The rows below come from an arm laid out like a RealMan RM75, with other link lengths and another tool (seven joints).
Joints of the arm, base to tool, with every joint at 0 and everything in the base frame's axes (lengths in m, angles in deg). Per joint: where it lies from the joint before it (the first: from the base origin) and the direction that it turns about. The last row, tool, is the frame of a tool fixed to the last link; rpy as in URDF.
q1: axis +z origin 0 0 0.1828
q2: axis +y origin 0 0 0
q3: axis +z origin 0 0 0.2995
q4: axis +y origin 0 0 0
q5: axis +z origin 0 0 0.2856
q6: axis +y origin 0 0 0
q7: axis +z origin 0 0 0.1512
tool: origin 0.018 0.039 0.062 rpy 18.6 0 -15.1
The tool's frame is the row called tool.
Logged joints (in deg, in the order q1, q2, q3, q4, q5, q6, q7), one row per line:
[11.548 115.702 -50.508 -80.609 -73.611 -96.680 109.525]
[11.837 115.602 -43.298 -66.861 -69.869 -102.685 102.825]
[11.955 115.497 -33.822 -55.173 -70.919 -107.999 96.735]
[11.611 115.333 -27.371 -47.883 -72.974 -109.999 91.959]
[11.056 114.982 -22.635 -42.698 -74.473 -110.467 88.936]
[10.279 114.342 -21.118 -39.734 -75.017 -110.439 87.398]
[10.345 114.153 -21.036 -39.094 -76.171 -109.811 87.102]
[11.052 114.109 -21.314 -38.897 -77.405 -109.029 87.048]
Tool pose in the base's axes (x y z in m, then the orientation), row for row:
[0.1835 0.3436 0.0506 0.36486 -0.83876 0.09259 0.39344]
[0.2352 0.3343 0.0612 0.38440 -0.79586 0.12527 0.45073]
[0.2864 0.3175 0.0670 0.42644 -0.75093 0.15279 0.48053]
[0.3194 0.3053 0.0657 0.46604 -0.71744 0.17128 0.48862]
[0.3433 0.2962 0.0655 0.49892 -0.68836 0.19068 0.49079]
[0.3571 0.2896 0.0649 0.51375 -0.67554 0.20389 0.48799]
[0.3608 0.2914 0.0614 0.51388 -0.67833 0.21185 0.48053]
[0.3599 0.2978 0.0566 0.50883 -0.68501 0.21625 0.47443]
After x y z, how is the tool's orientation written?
As a quaternion, w x y z.
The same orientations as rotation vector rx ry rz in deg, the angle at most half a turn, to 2 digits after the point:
[-123.60 13.64 57.98]
[-116.20 18.29 65.81]
[-107.52 21.88 68.81]
[-100.91 24.09 68.73]
[-95.43 26.43 68.04]
[-93.05 28.08 67.22]
[-93.43 29.18 66.18]
[-94.55 29.85 65.49]

